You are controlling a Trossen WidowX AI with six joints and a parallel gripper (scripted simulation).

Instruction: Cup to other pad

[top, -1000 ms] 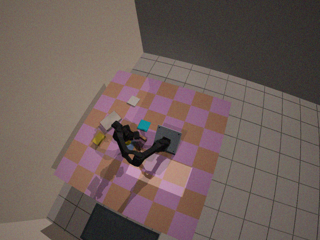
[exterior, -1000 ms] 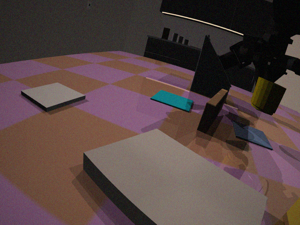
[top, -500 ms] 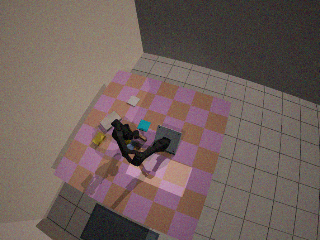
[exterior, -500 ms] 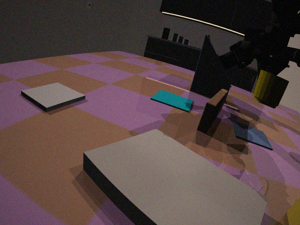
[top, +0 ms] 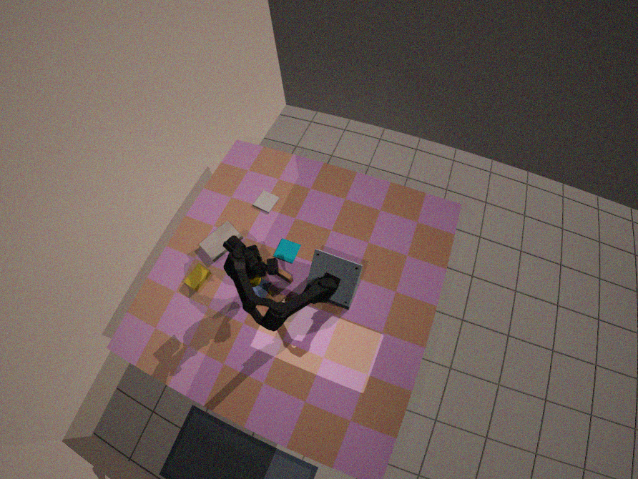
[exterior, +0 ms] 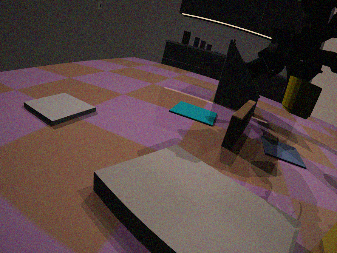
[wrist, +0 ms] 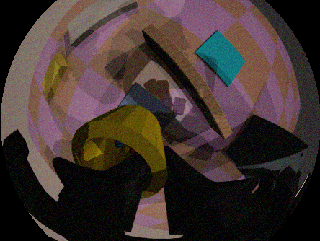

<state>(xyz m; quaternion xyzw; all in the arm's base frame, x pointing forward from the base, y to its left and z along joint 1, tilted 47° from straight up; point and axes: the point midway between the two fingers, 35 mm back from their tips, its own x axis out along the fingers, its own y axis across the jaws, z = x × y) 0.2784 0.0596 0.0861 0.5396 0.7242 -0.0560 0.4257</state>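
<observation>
Right now the teal pad is 190 mm to the right of my gripper tip, 130 mm below it and 10 mm behind it. The rest, counted from my gripper tip: blue marble (40 mm to the left, 30 mm ahead, 20 mm below); then yellow cup (20 mm to the left, 20 mm ahead); then brown upright wall (100 mm below, 80 mm to the right, 10 mm ahead).
</observation>
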